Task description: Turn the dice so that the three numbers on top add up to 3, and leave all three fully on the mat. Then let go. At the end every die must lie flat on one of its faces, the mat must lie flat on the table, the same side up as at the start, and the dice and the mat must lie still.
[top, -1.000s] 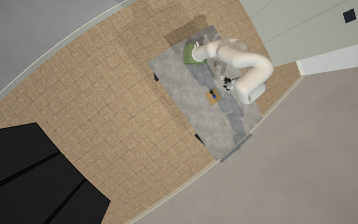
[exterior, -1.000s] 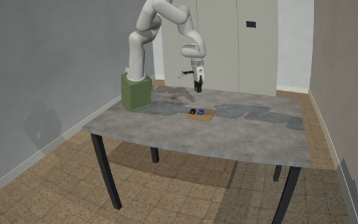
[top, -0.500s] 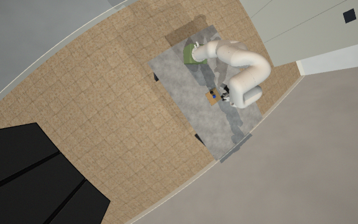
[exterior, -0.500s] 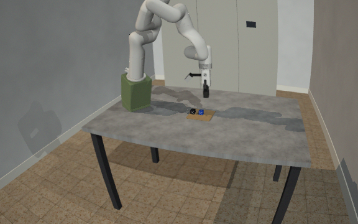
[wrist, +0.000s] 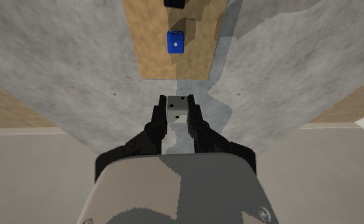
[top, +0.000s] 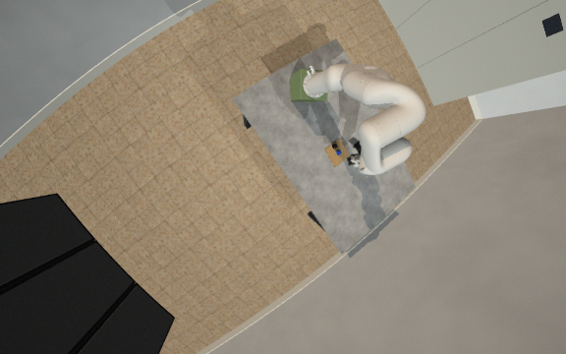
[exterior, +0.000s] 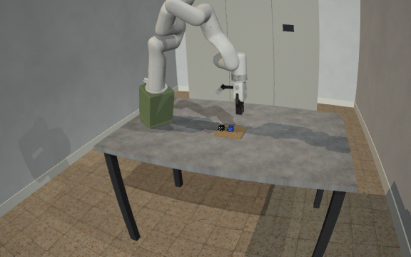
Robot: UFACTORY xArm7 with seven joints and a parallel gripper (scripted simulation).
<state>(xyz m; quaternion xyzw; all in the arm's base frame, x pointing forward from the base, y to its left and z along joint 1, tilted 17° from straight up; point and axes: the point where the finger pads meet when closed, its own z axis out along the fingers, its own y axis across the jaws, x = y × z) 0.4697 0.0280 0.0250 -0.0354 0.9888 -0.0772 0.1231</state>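
My gripper is now 5 cm past the blue die and 11 cm above it. Round my hand: tan mat: 5 cm behind, 12 cm below; then white die: 1 cm below; then black die: 10 cm behind, 11 cm below.
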